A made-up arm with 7 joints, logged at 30 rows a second.
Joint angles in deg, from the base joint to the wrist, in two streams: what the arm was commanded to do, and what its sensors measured. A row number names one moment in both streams.
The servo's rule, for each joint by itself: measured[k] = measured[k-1] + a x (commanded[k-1-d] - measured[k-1]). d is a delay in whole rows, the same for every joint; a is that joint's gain. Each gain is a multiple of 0.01, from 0.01 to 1. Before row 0 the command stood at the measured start. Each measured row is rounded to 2 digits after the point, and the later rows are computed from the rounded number. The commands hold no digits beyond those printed.
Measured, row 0: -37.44 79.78 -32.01 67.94 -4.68 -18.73 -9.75
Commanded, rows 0 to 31: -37.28 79.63 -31.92 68.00 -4.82 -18.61 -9.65; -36.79 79.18 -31.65 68.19 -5.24 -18.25 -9.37; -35.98 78.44 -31.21 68.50 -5.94 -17.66 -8.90; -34.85 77.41 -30.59 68.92 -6.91 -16.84 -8.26; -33.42 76.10 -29.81 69.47 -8.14 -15.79 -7.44; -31.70 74.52 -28.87 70.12 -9.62 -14.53 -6.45; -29.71 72.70 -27.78 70.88 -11.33 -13.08 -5.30; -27.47 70.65 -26.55 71.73 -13.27 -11.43 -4.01; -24.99 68.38 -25.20 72.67 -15.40 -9.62 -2.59; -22.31 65.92 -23.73 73.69 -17.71 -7.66 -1.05; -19.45 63.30 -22.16 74.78 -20.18 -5.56 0.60; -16.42 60.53 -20.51 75.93 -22.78 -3.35 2.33; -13.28 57.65 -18.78 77.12 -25.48 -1.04 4.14; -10.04 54.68 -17.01 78.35 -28.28 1.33 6.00; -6.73 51.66 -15.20 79.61 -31.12 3.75 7.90; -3.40 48.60 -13.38 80.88 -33.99 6.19 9.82; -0.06 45.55 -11.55 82.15 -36.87 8.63 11.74; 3.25 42.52 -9.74 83.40 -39.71 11.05 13.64; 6.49 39.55 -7.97 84.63 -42.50 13.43 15.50; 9.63 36.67 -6.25 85.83 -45.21 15.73 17.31; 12.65 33.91 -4.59 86.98 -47.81 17.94 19.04; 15.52 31.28 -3.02 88.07 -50.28 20.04 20.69; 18.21 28.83 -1.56 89.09 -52.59 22.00 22.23; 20.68 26.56 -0.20 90.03 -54.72 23.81 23.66; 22.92 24.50 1.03 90.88 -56.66 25.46 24.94; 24.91 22.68 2.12 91.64 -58.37 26.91 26.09; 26.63 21.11 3.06 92.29 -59.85 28.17 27.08; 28.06 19.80 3.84 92.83 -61.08 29.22 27.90; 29.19 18.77 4.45 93.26 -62.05 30.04 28.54; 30.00 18.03 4.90 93.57 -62.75 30.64 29.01; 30.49 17.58 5.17 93.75 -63.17 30.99 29.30; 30.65 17.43 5.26 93.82 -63.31 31.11 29.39
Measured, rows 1 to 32: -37.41 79.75 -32.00 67.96 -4.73 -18.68 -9.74; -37.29 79.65 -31.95 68.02 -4.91 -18.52 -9.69; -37.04 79.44 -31.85 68.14 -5.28 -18.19 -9.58; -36.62 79.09 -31.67 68.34 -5.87 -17.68 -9.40; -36.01 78.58 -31.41 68.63 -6.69 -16.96 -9.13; -35.19 77.89 -31.05 69.02 -7.74 -16.04 -8.75; -34.15 77.01 -30.59 69.50 -9.03 -14.92 -8.27; -32.88 75.93 -30.02 70.08 -10.56 -13.59 -7.67; -31.38 74.65 -29.35 70.75 -12.30 -12.08 -6.96; -29.66 73.17 -28.56 71.51 -14.25 -10.40 -6.13; -27.72 71.49 -27.66 72.36 -16.38 -8.56 -5.19; -25.57 69.63 -26.66 73.29 -18.68 -6.58 -4.14; -23.23 67.59 -25.56 74.29 -21.13 -4.47 -2.98; -20.72 65.40 -24.36 75.35 -23.70 -2.27 -1.72; -18.06 63.06 -23.08 76.46 -26.37 0.02 -0.37; -15.27 60.60 -21.72 77.61 -29.11 2.36 1.06; -12.38 58.04 -20.30 78.79 -31.90 4.74 2.56; -9.41 55.40 -18.82 79.99 -34.71 7.14 4.11; -6.39 52.71 -17.30 81.20 -37.51 9.53 5.70; -3.35 49.98 -15.75 82.40 -40.28 11.89 7.33; -0.31 47.25 -14.19 83.59 -42.99 14.19 8.97; 2.70 44.54 -12.63 84.75 -45.61 16.41 10.61; 5.65 41.87 -11.08 85.88 -48.12 18.53 12.24; 8.51 39.27 -9.56 86.96 -50.50 20.54 13.84; 11.25 36.76 -8.08 87.98 -52.72 22.41 15.39; 13.85 34.37 -6.65 88.93 -54.75 24.12 16.89; 16.28 32.12 -5.29 89.80 -56.59 25.66 18.32; 18.52 30.03 -4.01 90.59 -58.21 27.01 19.66; 20.55 28.12 -2.83 91.28 -59.59 28.16 20.90; 22.35 26.40 -1.75 91.88 -60.73 29.10 22.04; 23.90 24.90 -0.78 92.37 -61.61 29.82 23.06; 25.18 23.63 0.07 92.75 -62.22 30.31 23.95
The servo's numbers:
d 0
a 0.19 0.17 0.14 0.26 0.36 0.38 0.14

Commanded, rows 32 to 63: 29.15 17.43 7.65 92.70 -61.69 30.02 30.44; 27.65 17.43 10.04 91.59 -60.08 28.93 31.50; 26.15 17.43 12.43 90.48 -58.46 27.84 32.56; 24.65 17.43 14.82 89.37 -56.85 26.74 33.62; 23.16 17.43 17.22 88.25 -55.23 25.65 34.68; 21.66 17.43 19.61 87.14 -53.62 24.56 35.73; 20.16 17.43 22.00 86.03 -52.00 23.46 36.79; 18.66 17.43 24.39 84.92 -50.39 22.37 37.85; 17.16 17.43 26.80 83.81 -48.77 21.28 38.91; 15.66 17.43 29.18 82.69 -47.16 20.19 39.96; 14.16 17.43 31.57 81.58 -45.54 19.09 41.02; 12.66 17.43 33.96 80.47 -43.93 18.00 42.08; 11.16 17.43 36.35 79.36 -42.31 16.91 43.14; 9.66 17.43 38.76 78.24 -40.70 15.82 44.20; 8.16 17.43 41.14 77.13 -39.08 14.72 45.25; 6.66 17.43 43.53 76.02 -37.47 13.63 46.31; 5.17 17.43 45.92 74.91 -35.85 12.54 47.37; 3.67 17.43 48.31 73.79 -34.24 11.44 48.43; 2.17 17.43 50.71 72.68 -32.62 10.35 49.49; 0.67 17.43 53.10 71.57 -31.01 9.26 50.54; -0.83 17.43 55.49 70.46 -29.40 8.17 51.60; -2.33 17.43 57.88 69.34 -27.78 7.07 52.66; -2.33 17.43 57.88 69.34 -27.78 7.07 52.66; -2.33 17.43 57.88 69.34 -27.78 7.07 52.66; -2.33 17.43 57.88 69.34 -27.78 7.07 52.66; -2.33 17.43 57.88 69.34 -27.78 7.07 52.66; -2.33 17.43 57.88 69.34 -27.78 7.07 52.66; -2.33 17.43 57.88 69.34 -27.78 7.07 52.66; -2.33 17.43 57.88 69.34 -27.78 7.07 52.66; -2.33 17.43 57.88 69.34 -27.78 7.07 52.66; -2.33 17.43 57.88 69.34 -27.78 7.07 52.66; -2.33 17.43 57.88 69.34 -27.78 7.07 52.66
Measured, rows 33 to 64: 25.93 22.58 1.13 92.74 -62.03 30.20 24.86; 26.26 21.70 2.38 92.44 -61.33 29.72 25.79; 26.24 20.97 3.79 91.93 -60.30 29.01 26.74; 25.94 20.37 5.33 91.26 -59.06 28.15 27.70; 25.41 19.87 6.99 90.48 -57.68 27.20 28.68; 24.70 19.46 8.76 89.61 -56.22 26.20 29.67; 23.84 19.11 10.61 88.68 -54.70 25.16 30.67; 22.86 18.82 12.54 87.70 -53.15 24.10 31.68; 21.78 18.58 14.54 86.69 -51.57 23.03 32.69; 20.62 18.38 16.59 85.65 -49.98 21.95 33.71; 19.39 18.22 18.69 84.59 -48.38 20.86 34.73; 18.11 18.09 20.83 83.52 -46.78 19.77 35.76; 16.79 17.98 23.00 82.44 -45.17 18.68 36.79; 15.44 17.89 25.21 81.35 -43.56 17.59 37.83; 14.06 17.81 27.44 80.25 -41.95 16.50 38.87; 12.65 17.75 29.69 79.15 -40.34 15.41 39.91; 11.23 17.70 31.96 78.05 -38.72 14.32 40.95; 9.79 17.65 34.25 76.94 -37.11 13.23 42.00; 8.34 17.61 36.55 75.83 -35.49 12.14 43.05; 6.88 17.58 38.87 74.72 -33.88 11.05 44.10; 5.42 17.55 41.20 73.61 -32.27 9.96 45.15; 3.95 17.53 43.54 72.50 -30.65 8.86 46.20; 2.76 17.51 45.55 71.68 -29.62 8.18 47.10; 1.79 17.50 47.28 71.07 -28.96 7.76 47.88; 1.01 17.49 48.76 70.62 -28.54 7.50 48.55; 0.38 17.48 50.04 70.29 -28.27 7.34 49.13; -0.13 17.47 51.14 70.04 -28.09 7.24 49.62; -0.55 17.46 52.08 69.86 -27.98 7.18 50.05; -0.89 17.45 52.89 69.72 -27.91 7.14 50.42; -1.16 17.45 53.59 69.62 -27.86 7.11 50.73; -1.38 17.45 54.19 69.55 -27.83 7.09 51.00; -1.56 17.45 54.71 69.50 -27.81 7.08 51.23
